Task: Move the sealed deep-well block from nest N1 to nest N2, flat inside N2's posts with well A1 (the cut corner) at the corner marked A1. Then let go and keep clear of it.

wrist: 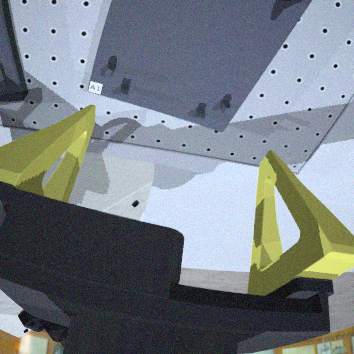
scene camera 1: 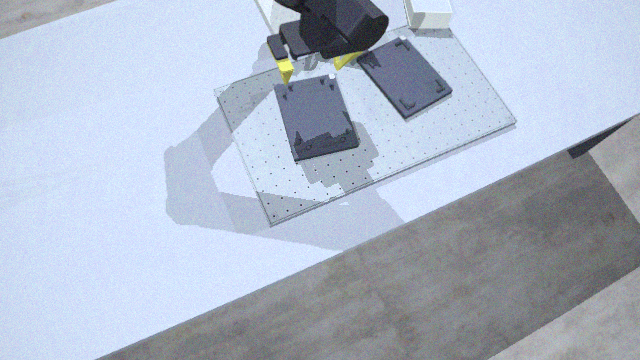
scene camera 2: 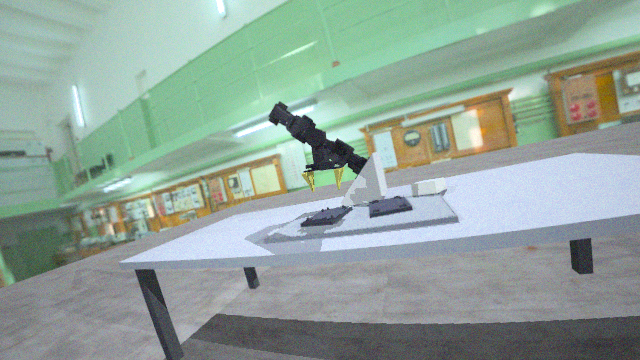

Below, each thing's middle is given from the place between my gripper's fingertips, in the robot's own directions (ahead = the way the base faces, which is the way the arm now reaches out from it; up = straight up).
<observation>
I see my gripper 100 mm to the right of the perforated plate [scene camera 1: 387,142], 100 mm above it and 50 mm short of it.
</observation>
